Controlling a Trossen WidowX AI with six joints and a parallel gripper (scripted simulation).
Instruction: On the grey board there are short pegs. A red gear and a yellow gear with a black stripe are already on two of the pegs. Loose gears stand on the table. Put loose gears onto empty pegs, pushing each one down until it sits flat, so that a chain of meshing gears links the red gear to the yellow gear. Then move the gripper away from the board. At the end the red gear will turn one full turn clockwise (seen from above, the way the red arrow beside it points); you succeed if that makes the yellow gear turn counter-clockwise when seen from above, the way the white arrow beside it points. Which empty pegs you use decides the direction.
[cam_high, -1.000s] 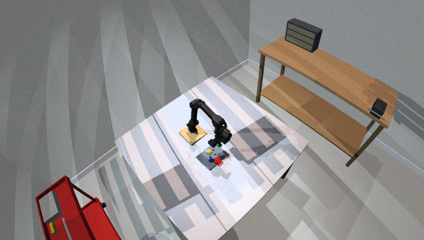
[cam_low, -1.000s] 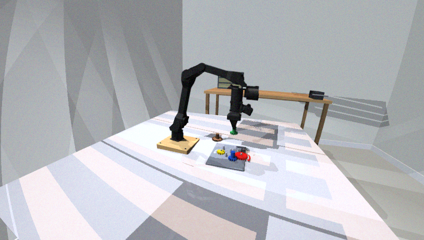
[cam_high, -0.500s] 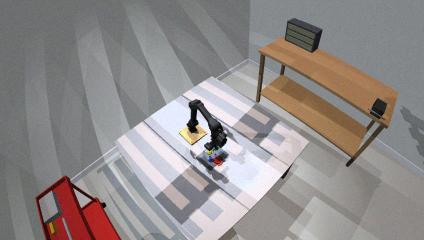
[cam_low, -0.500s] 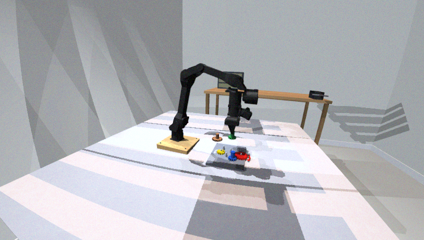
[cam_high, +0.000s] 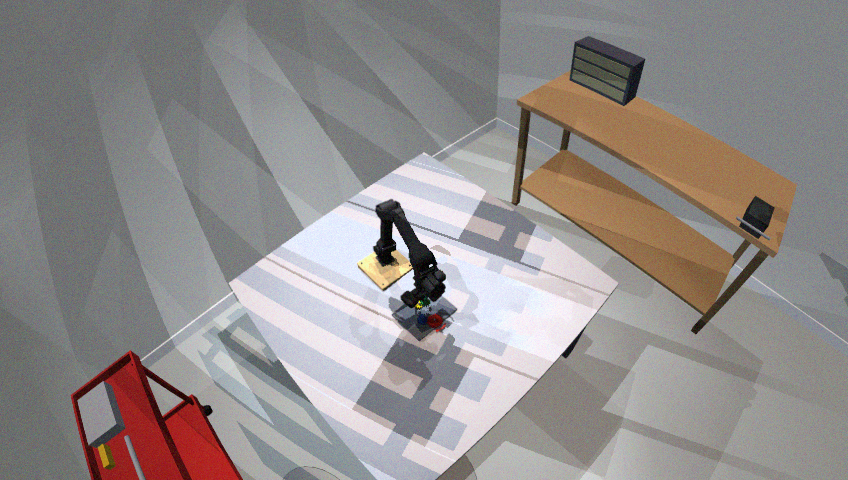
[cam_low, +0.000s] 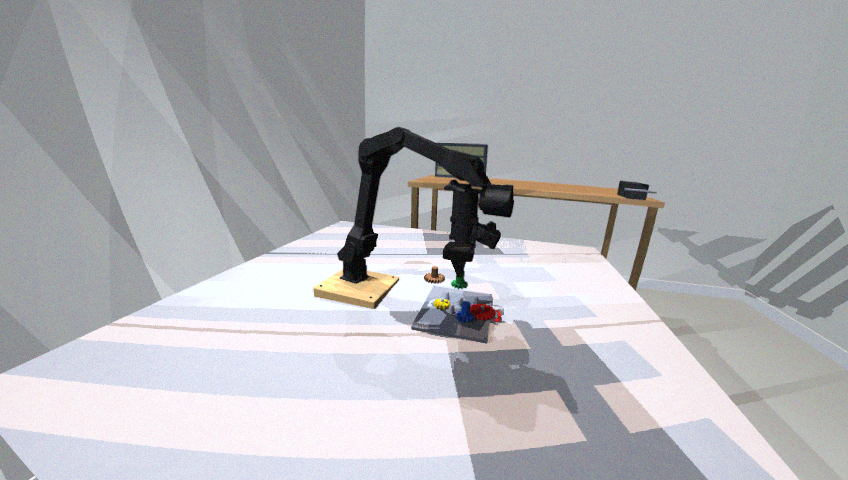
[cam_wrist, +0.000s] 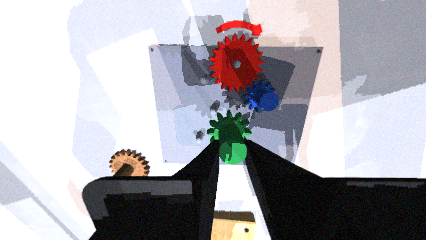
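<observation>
Right now the blue gear is 70 mm below my gripper tip, 40 mm to the right of it and 30 mm ahead of it. From my gripper tip the other things lie so: yellow gear: 80 mm below, 40 mm behind, 10 mm to the right; then green gear: 10 mm below; then red gear: 80 mm below, 60 mm ahead.
</observation>
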